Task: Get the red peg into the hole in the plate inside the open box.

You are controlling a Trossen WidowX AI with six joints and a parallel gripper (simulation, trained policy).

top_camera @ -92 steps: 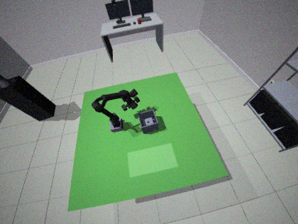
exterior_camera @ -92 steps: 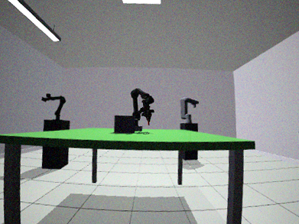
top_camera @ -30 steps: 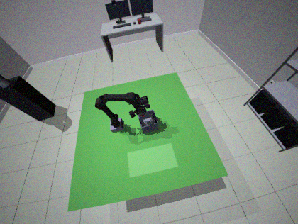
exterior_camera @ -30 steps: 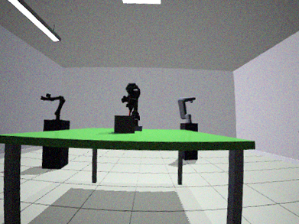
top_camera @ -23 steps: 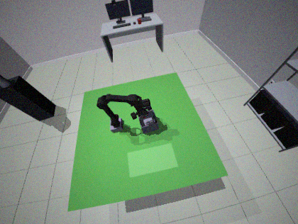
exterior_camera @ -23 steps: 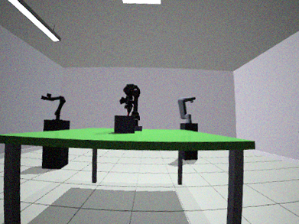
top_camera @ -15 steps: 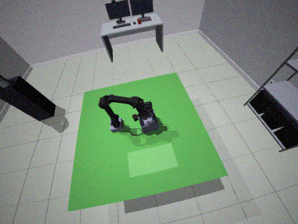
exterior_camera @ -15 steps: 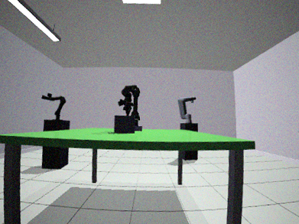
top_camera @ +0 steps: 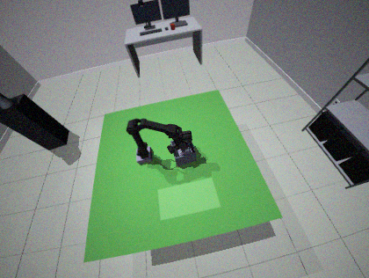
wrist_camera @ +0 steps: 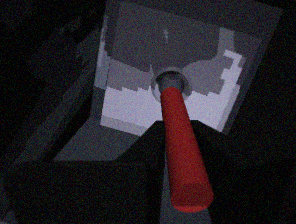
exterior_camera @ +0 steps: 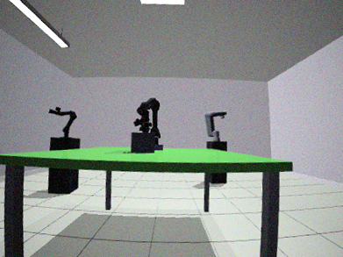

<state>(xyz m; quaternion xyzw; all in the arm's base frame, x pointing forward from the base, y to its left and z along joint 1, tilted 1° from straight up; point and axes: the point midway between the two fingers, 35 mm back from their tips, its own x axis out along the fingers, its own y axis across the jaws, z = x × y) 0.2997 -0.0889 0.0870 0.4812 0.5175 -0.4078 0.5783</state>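
The red peg is 1 cm above my gripper tip. Round my gripper tip: plate: 6 cm below, 1 cm to the right, 1 cm ahead.
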